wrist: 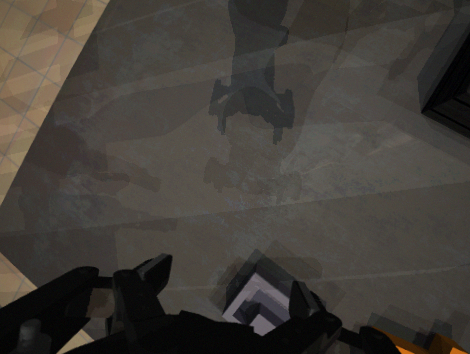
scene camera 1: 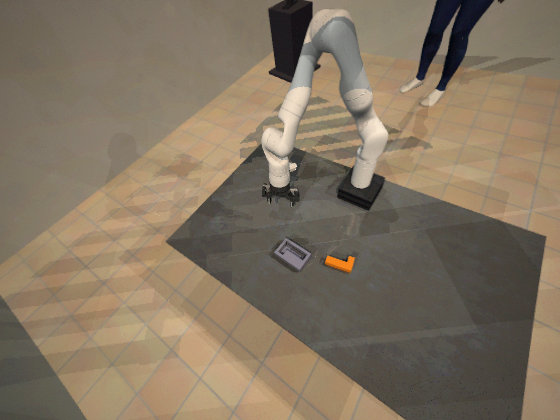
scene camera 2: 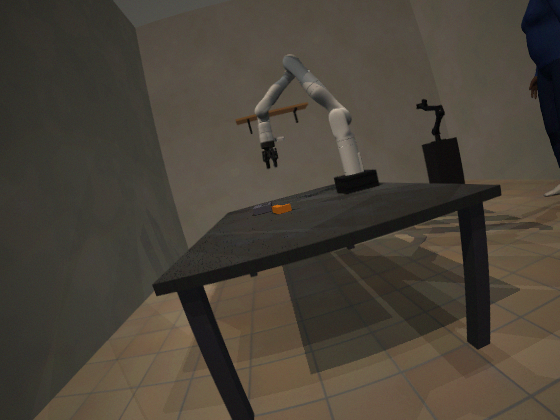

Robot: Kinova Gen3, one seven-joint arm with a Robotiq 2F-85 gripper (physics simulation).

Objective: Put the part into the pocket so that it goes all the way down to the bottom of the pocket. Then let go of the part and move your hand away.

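Places are measured from the arm's base along level axes (x ahead, y left, z up), in metres.
Where they show: gripper, between the fingertips: [wrist: 229, 281] [scene camera 1: 280, 203] [scene camera 2: 272, 168]; arm's base, origin of its link: [scene camera 1: 360, 181] [scene camera 2: 354, 173].
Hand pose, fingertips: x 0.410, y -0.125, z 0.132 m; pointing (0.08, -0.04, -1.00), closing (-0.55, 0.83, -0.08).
Things, the pixels of their top centre, and the offset from my fingertips. Level surfaces: height alone.
- orange L-shaped part, centre of its top: [scene camera 2: 280, 205] [scene camera 1: 339, 259] 0.035 m back, 0.293 m left, 0.181 m down
- grey block with the L-shaped pocket, centre of its top: [wrist: 275, 325] [scene camera 1: 292, 252] [scene camera 2: 262, 205] 0.080 m ahead, 0.124 m left, 0.175 m down
- dark table, height of its surface: 0.211 m down
The orange L-shaped part [scene camera 1: 338, 264] [scene camera 2: 281, 209] lies flat on the table, with its short arm at the right end in scene camera 1. A corner of the part [wrist: 447, 345] shows at the lower right of the wrist view. The grey block with the L-shaped pocket [scene camera 1: 300, 261] [scene camera 2: 261, 209] [wrist: 245, 296] lies just left of the part, apart from it; the pocket is empty. My gripper [scene camera 1: 281, 203] [scene camera 2: 271, 166] [wrist: 229, 281] is open and empty. It points down, high above the table, behind the block in scene camera 1. Its fingers hide some of the block in the wrist view.
The dark table [scene camera 1: 400, 300] [scene camera 2: 350, 215] carries the arm's black base [scene camera 1: 361, 190] [scene camera 2: 356, 181] behind and right of the block. A wooden shelf [scene camera 2: 292, 110] hangs on the wall. A black pedestal [scene camera 1: 290, 40] [scene camera 2: 443, 162] and a standing person [scene camera 1: 450, 40] [scene camera 2: 547, 75] are beyond the table.
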